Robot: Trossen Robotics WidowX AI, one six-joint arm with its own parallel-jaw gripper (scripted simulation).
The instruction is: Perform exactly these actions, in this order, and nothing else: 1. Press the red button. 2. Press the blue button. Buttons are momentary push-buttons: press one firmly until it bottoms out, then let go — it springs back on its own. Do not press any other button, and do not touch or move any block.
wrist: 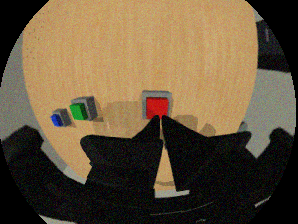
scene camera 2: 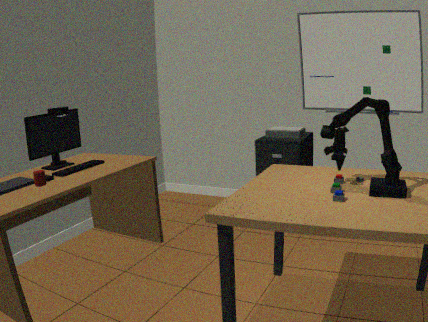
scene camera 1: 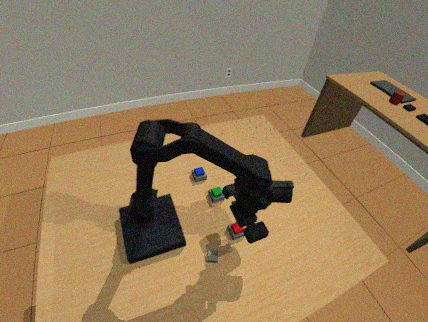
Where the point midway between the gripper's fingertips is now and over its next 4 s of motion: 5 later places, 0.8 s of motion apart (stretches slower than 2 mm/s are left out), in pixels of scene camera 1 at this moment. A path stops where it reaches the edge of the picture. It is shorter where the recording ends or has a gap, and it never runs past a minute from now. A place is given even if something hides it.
The gripper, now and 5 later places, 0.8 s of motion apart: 239, 223; 238, 228; 241, 219; 210, 162; 199, 167; 198, 170
